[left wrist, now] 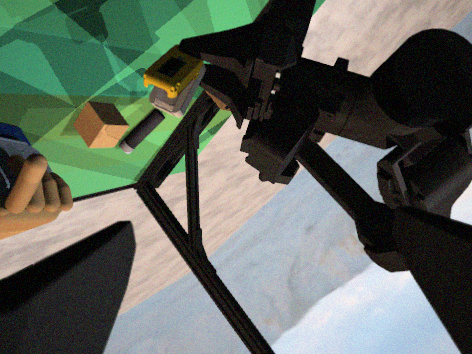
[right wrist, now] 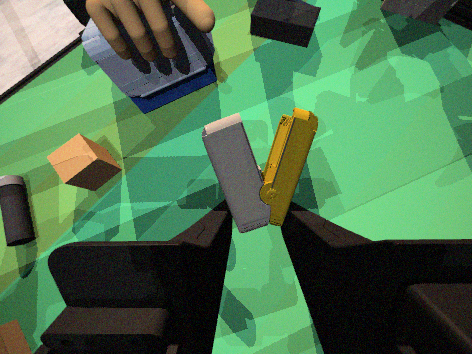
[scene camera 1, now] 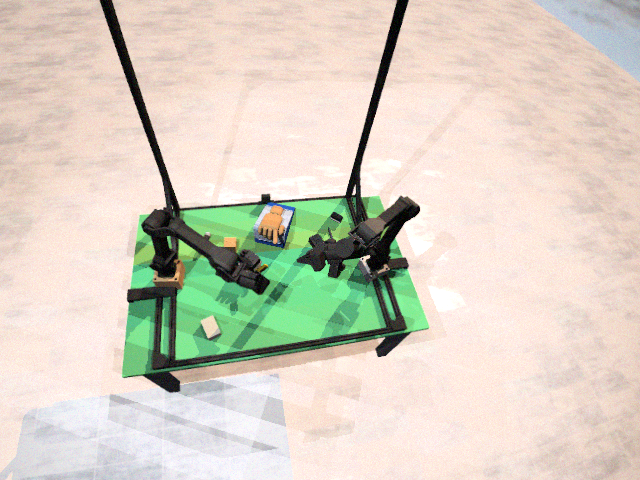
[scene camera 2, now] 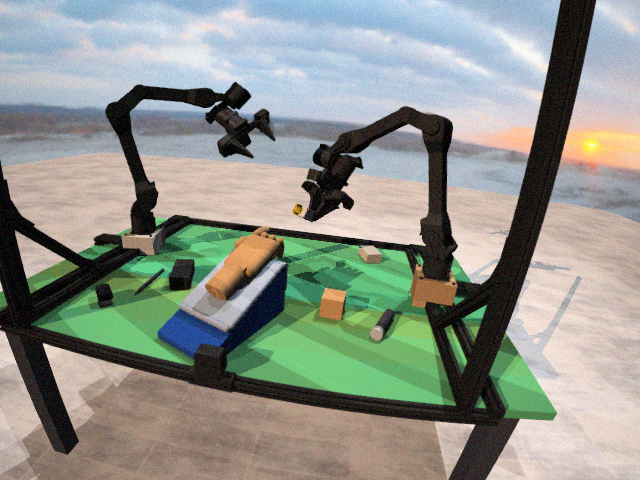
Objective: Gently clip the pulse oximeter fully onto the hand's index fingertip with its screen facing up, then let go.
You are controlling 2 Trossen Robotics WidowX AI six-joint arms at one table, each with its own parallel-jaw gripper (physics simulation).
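Frame: origin at the left arm's base, x ahead, y left, z up, level; centimetres.
Seen in the pictures: left gripper, fingertip midpoint: [left wrist: 264, 227] [scene camera 1: 302, 256] [scene camera 2: 264, 148]; right gripper, fingertip midpoint: [left wrist: 181, 56] [right wrist: 255, 205] [scene camera 2: 310, 219]; left arm's base, origin of the base link: [scene camera 1: 374, 263] [scene camera 2: 143, 231]; right arm's base, origin of the base link: [scene camera 1: 167, 270] [scene camera 2: 435, 274].
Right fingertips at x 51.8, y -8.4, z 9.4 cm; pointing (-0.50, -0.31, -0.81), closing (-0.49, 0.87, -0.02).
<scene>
Pixels of each thing's middle, then the offset from my right fingertips to it.
- pulse oximeter, body centre: [right wrist: 249, 165] [left wrist: 175, 83] [scene camera 2: 305, 213] [scene camera 1: 258, 266] dx -1.5, dy -1.2, dz +2.0 cm
- orange cube, body centre: [left wrist: 101, 125] [right wrist: 87, 163] [scene camera 2: 333, 304] [scene camera 1: 230, 245] dx +4.7, dy -24.0, dz -12.8 cm
- dark cylinder, body centre: [left wrist: 142, 131] [right wrist: 15, 209] [scene camera 2: 383, 323] dx +15.3, dy -30.0, dz -14.0 cm
- black block, body centre: [right wrist: 283, 21] [scene camera 2: 182, 273] [scene camera 1: 319, 245] dx -33.5, dy -10.9, dz -13.6 cm
- pen, body centre: [scene camera 2: 150, 280] dx -41.5, dy -13.6, dz -14.8 cm
- small black object, body centre: [scene camera 2: 104, 294] [scene camera 1: 336, 217] dx -48.6, dy -23.6, dz -13.7 cm
- pale block, body centre: [scene camera 2: 369, 253] [scene camera 1: 211, 327] dx +21.9, dy +10.0, dz -13.8 cm
The pulse oximeter [scene camera 1: 263, 268] [scene camera 2: 298, 209] [left wrist: 172, 75] [right wrist: 290, 165], a yellow half with a dark screen hinged to a grey-white half, has its jaws spread in a V. My right gripper [scene camera 2: 308, 214] [right wrist: 255, 205] is shut on its hinge end and holds it high above the table. In the left wrist view its screen faces up. The tan hand [scene camera 1: 272, 225] [scene camera 2: 248, 255] [left wrist: 30, 195] [right wrist: 155, 25] lies palm down on the sloped blue-and-white wedge [scene camera 1: 262, 241] [scene camera 2: 263, 304] [right wrist: 175, 92], apart from the oximeter. My left gripper [scene camera 1: 309, 253] [scene camera 2: 263, 144] is open and empty, high above the table.
An orange cube [scene camera 1: 230, 242] [scene camera 2: 332, 303] [left wrist: 100, 125] [right wrist: 84, 162] and a dark cylinder [scene camera 2: 382, 324] [left wrist: 143, 131] [right wrist: 17, 212] lie beside the wedge. A black block [scene camera 2: 181, 274] [right wrist: 285, 22], a pen [scene camera 2: 149, 281] and a small black object [scene camera 2: 104, 295] lie on its other side. A pale block [scene camera 1: 210, 327] [scene camera 2: 370, 254] lies farther off.
</scene>
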